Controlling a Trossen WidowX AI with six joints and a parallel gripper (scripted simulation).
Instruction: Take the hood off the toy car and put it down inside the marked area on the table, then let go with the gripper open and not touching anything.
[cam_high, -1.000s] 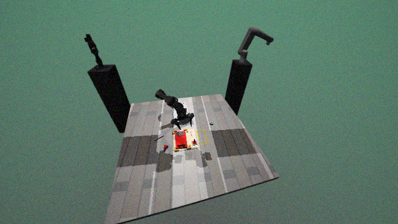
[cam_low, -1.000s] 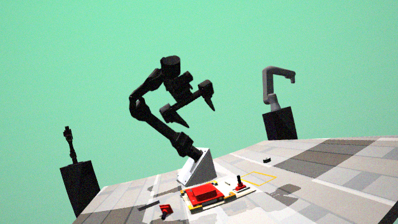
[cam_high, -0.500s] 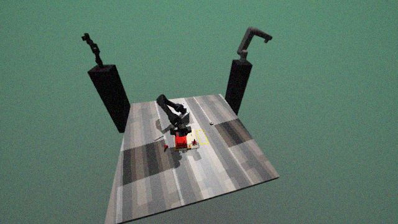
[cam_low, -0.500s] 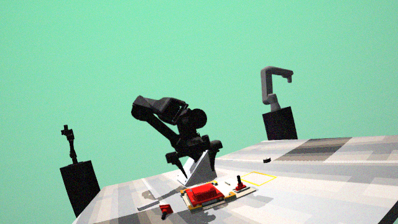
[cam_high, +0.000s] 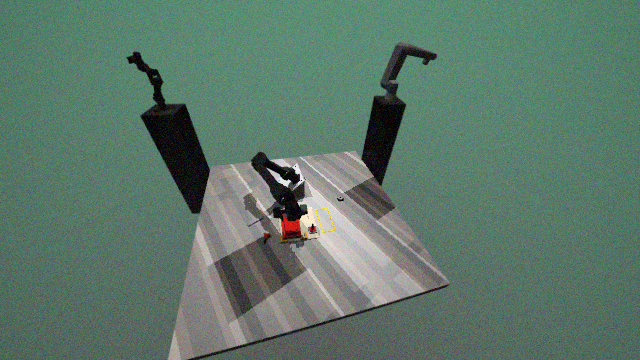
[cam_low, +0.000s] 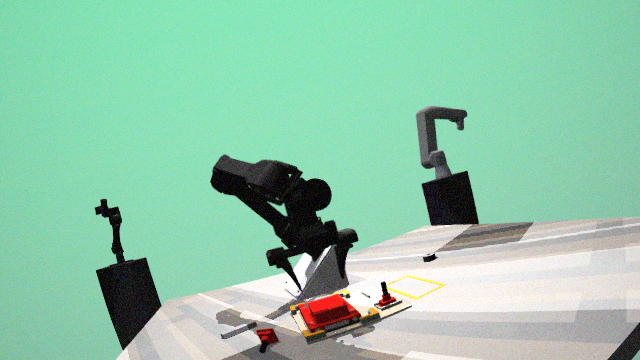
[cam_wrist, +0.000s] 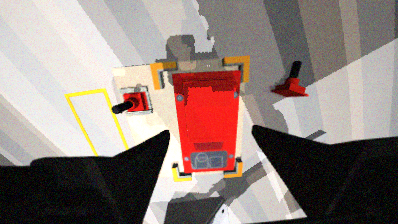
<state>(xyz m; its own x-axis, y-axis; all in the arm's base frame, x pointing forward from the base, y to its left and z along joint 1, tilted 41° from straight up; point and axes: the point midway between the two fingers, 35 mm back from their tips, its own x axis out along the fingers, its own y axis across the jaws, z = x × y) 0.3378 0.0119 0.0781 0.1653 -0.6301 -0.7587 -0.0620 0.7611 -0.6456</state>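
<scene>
Right now my gripper tip is 50 mm above the red hood. From my gripper tip the other things lie so: black post (10 mm ahead, 120 mm to the left, 60 mm below).
</scene>
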